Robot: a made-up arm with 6 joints.
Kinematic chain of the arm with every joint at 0, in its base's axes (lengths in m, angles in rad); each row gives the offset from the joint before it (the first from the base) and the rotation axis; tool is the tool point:
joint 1: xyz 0 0 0.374 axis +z
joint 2: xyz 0 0 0 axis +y
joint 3: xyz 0 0 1.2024 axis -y
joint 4: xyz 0 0 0 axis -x
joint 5: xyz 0.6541 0 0 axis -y
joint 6: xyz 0 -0.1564 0 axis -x
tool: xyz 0 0 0
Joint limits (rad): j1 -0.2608..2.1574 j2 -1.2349..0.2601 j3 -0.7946..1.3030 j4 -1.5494..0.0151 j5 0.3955..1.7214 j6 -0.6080..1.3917
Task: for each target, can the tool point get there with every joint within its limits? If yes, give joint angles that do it. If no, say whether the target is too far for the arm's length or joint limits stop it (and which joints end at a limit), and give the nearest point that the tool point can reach.
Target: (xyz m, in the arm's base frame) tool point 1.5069 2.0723 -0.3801
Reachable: no: too far | nearest point 0.4832 0.6645 1.1003 | short by 2.285 m
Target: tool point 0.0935 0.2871 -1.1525
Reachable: no: joint limits stop it (at a limit: joint 2, joint 3, joint 4) | nearest point 0.1536 0.4717 0.8899 | short by 2.052 m
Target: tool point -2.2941 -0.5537 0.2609
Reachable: no: too far | nearest point -1.6354 -0.3947 1.1397 | short by 1.110 m
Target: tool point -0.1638 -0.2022 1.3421
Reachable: yes | joints 0.7691 -0.8536 -0.3557 -1.3688 1.5554 0.9752
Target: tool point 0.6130 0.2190 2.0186
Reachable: yes | joints 0.5096 0.1302 1.0513 -0.8096 1.0457 1.0648
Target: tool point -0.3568 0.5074 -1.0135
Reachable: no: joint limits stop it (at a limit: joint 1, joint 2, joint 3, joint 4) | nearest point -0.2718 0.4150 0.8899 | short by 1.908 m
